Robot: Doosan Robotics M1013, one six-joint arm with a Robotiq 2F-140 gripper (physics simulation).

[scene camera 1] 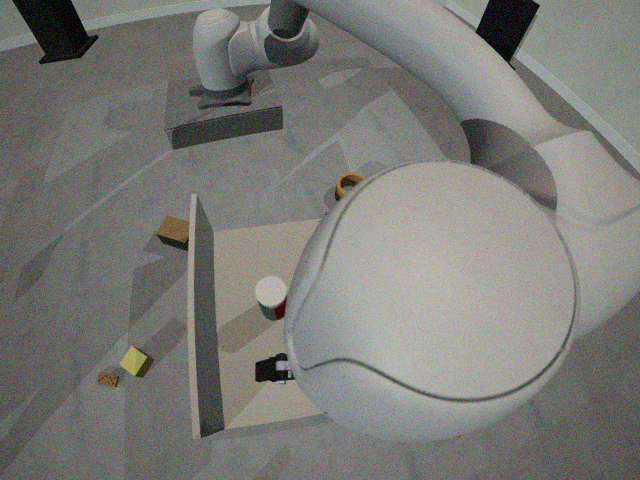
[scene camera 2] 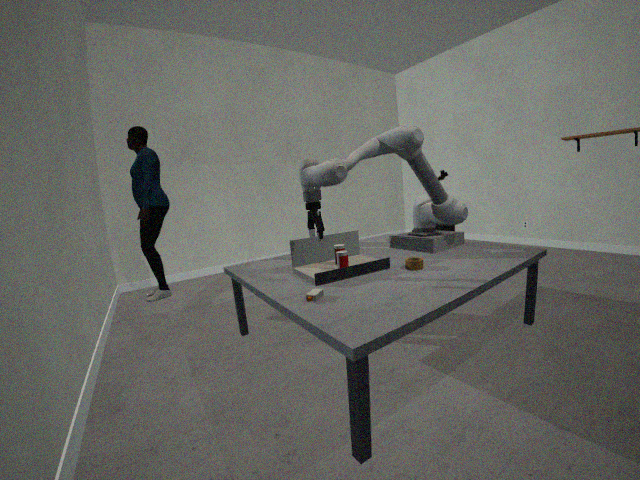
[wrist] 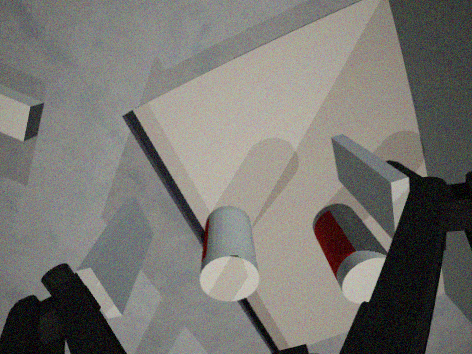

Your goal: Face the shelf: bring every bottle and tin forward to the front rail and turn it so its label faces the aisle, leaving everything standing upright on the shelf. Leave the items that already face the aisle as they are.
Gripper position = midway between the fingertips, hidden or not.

Note:
My gripper (wrist: 237,188) is open and holds nothing. A brown box (scene camera 1: 174,232) rests on the table. Also in view: a beige shelf board (scene camera 1: 242,257), a shelf back wall (scene camera 2: 303,252) and a dark front rail (scene camera 2: 321,278).
The beige shelf board shows as well in scene camera 2 (scene camera 2: 306,272) and in the wrist view (wrist: 255,132). The shelf back wall is seen too in the wrist view (wrist: 428,43). The dark front rail shows as well in the wrist view (wrist: 130,118). Scene camera 2 does not show the brown box, which is hidden by the shelf back wall. The wrist view misses the brown box: it is out of frame.

